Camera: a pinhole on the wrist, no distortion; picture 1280 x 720 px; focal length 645.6 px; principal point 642.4 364.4 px. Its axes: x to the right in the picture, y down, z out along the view. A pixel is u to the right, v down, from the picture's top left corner.
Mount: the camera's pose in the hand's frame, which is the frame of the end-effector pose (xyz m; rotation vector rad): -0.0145 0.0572 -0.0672 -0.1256 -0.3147 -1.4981
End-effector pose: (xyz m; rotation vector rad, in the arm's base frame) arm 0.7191 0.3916 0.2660 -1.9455 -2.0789 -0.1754
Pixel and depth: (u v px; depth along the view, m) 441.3 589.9 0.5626
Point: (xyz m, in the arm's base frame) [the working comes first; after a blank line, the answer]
In the camera's frame: -0.1752 0.1965 0.5626

1.0498 0.6450 -0.1666
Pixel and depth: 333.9 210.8 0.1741
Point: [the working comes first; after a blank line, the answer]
In the camera's frame: -0.0832 -0.0414 0.1741

0.8941 0.3487 0.1559
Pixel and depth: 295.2 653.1 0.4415
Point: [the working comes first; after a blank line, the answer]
In the camera's frame: -0.2374 0.1974 0.4415

1.0920 0.6229 -0.0391
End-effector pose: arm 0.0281 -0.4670 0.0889 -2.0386 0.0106 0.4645
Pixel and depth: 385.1 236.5 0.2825
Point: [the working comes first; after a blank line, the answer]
In the camera's frame: -0.1126 -0.0560 0.2825

-0.1746 -0.4669 -0.1455
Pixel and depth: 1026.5 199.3 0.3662
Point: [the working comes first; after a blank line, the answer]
In the camera's frame: 0.2179 -0.0936 0.3662

-0.2011 -0.1829 0.0449
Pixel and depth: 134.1 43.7 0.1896
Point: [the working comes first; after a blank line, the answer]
In the camera's frame: -0.1493 -0.0942 0.1896

-0.1685 -0.5628 -0.0986
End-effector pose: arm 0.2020 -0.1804 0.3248 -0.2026 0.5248 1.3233
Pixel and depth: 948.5 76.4 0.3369
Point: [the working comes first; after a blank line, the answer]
In the camera's frame: 0.1597 -0.1503 0.3369

0.2565 -0.2358 0.6621
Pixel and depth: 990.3 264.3 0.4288
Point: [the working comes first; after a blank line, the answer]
In the camera's frame: 0.2311 -0.0665 0.4288

0.3320 -0.1301 0.7227
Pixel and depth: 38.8 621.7 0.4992
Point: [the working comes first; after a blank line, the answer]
In the camera's frame: -0.4667 0.1990 0.4992

-0.3368 0.1978 0.6367
